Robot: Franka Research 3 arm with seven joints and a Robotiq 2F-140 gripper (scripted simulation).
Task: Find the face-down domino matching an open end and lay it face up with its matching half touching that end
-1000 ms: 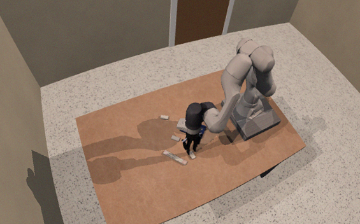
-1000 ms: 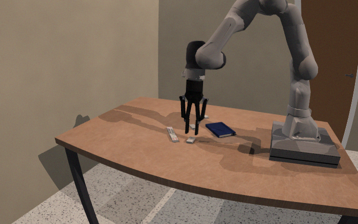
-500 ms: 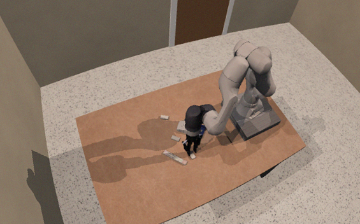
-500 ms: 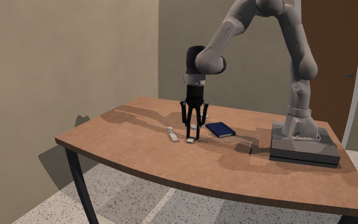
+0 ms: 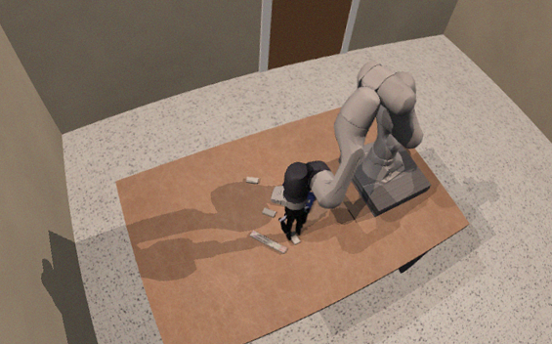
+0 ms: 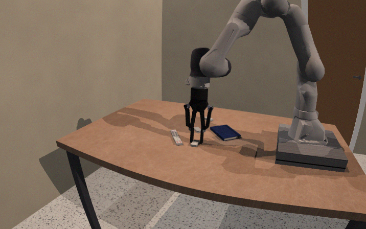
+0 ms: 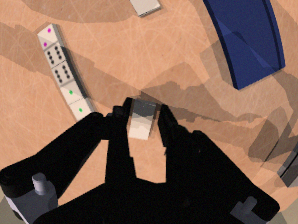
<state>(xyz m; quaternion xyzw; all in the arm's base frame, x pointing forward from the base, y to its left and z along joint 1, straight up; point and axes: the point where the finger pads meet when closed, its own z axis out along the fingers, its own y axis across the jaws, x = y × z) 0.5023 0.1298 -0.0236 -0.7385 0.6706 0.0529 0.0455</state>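
My hand is 3 cm above the domino and 2 cm to the right of it. Round my hand: dark blue book: 16 cm to the right, 9 cm behind, 3 cm below.
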